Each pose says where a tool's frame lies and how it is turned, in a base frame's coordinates. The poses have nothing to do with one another.
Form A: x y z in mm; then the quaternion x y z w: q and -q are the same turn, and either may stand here.
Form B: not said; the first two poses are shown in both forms.
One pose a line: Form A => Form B
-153.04 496.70 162.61 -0.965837 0.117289 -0.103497 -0.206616 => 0.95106 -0.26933 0.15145 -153.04; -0.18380 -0.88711 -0.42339 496.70; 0.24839 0.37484 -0.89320 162.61; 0 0 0 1
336.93 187.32 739.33 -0.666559 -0.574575 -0.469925 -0.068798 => -0.10193 0.70132 0.70552 336.93; 0.83064 -0.33026 0.44830 187.32; 0.54741 0.63173 -0.54887 739.33; 0 0 0 1
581.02 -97.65 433.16 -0.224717 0.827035 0.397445 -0.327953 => -0.68390 -0.11101 -0.72108 581.02; -0.63238 0.58308 0.51001 -97.65; 0.36383 0.80479 -0.46897 433.16; 0 0 0 1
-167.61 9.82 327.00 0.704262 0.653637 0.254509 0.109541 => 0.01597 0.86490 0.50168 -167.61; 0.97642 -0.12152 0.17842 9.82; 0.21528 0.48700 -0.84645 327.00; 0 0 0 1
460.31 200.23 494.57 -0.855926 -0.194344 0.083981 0.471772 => 0.91036 0.25345 -0.32713 460.31; 0.41193 -0.47932 0.77496 200.23; 0.03961 -0.84025 -0.54076 494.57; 0 0 0 1
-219.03 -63.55 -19.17 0.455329 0.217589 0.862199 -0.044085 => -0.58146 0.27417 0.76598 -219.03; 0.12213 -0.90142 0.41536 -63.55; 0.80435 0.33506 0.49066 -19.17; 0 0 0 1
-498.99 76.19 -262.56 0.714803 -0.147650 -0.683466 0.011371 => 0.02215 -0.19554 -0.98045 -498.99; -0.22662 -0.95614 0.18557 76.19; -0.97373 0.21808 -0.06549 -262.56; 0 0 0 1
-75.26 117.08 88.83 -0.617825 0.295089 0.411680 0.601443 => 0.48688 -0.85983 -0.15373 -75.26; 0.13058 -0.10238 0.98614 117.08; -0.86365 -0.50021 0.06243 88.83; 0 0 0 1
